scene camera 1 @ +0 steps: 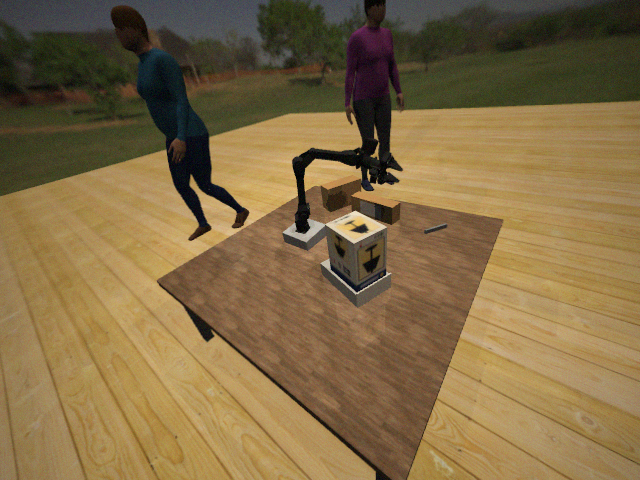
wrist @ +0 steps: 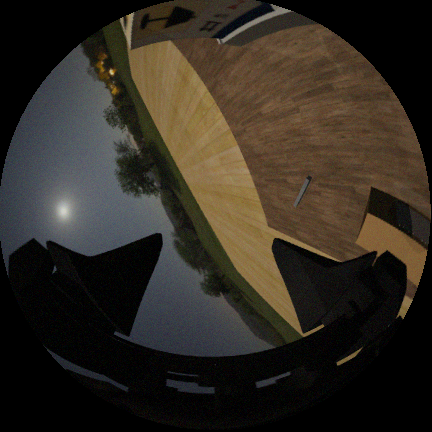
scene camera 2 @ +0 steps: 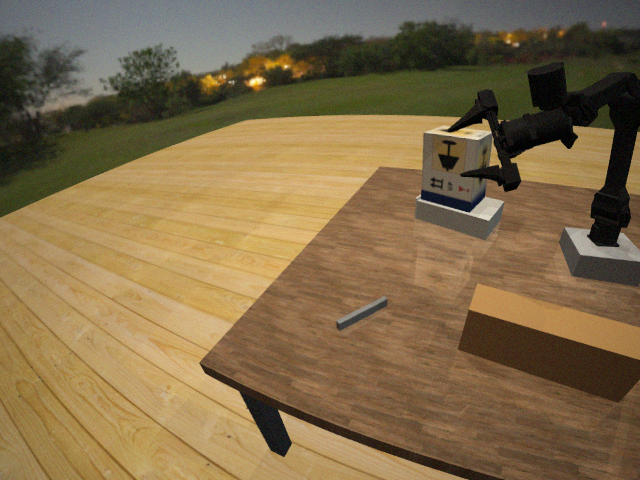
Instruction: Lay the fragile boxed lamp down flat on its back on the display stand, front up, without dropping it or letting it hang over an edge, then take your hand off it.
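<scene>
The boxed lamp is a white carton with lamp pictures and a dark blue band along its bottom. It stands upright on the low light-grey display stand. Lamp pictures show on its sides and top. My gripper is wide open and empty, raised in the air off to one side of the carton, apart from it. In the scene camera 2 view its fingers overlap the carton in the picture. The carton's upper part is cut off in the wrist view.
Two brown cardboard boxes lie on the table; one cardboard box shows closer in the other views. A thin grey bar lies near the table edge. Two people stand beyond the table.
</scene>
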